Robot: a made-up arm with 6 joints.
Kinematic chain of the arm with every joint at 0, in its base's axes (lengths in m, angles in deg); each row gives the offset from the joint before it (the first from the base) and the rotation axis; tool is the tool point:
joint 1: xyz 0 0 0.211 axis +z
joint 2: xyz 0 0 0 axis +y
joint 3: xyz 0 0 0.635 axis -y
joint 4: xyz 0 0 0 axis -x
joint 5: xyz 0.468 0 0 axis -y
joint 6: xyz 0 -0.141 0 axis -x
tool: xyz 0 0 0
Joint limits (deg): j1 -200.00..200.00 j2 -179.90..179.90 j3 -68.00..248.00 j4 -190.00..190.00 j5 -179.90..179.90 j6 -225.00..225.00
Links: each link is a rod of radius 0.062 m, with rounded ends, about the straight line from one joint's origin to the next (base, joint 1, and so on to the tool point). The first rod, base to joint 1, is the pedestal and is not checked.
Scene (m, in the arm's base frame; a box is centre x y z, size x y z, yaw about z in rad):
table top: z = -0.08
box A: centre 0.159 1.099 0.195 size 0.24 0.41 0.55 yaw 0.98
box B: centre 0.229 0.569 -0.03 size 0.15 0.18 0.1 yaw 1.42
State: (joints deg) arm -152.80 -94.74 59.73 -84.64 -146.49 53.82
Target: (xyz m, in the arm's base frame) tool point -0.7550 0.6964 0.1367
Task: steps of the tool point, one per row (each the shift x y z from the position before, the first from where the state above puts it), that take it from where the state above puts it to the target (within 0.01 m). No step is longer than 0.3 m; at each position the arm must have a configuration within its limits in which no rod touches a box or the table.
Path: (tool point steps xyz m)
1: -0.1512 0.1643 0.1135
2: -0.1837 0.1154 0.1035
3: -0.1989 0.0610 0.0943
4: -0.1968 0.0063 0.0863
5: -0.1263 0.1158 -0.0900
6: -0.1623 0.0710 -0.1134
7: -0.1807 0.0131 -0.1305
8: -0.1770 -0.0504 -0.1398
9: -0.1510 -0.1098 -0.1410
10: -0.1057 -0.1567 -0.1331

